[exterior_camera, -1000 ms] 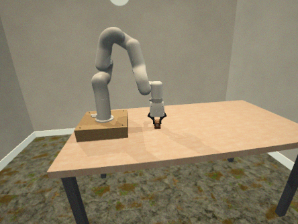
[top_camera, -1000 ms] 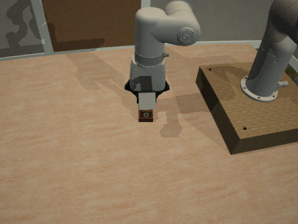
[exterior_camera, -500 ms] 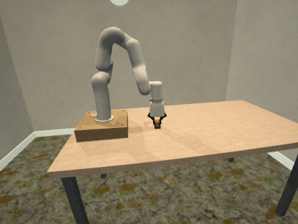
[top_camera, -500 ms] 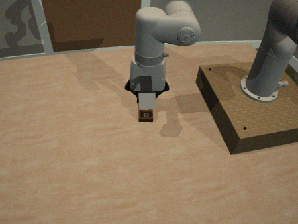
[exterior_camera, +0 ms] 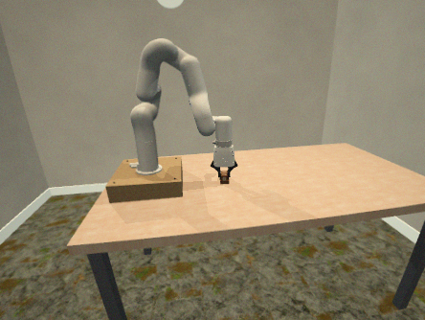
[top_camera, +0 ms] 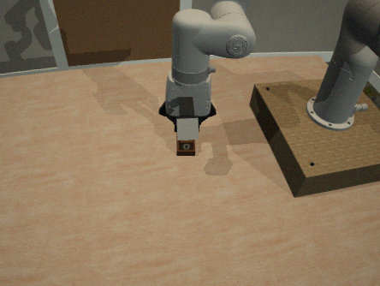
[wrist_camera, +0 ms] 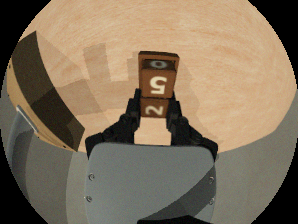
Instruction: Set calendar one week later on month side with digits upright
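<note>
The cube is 1 cm below my hand. Also, from my hand: brown tray: 3 cm below, 2 cm to the left.
</note>
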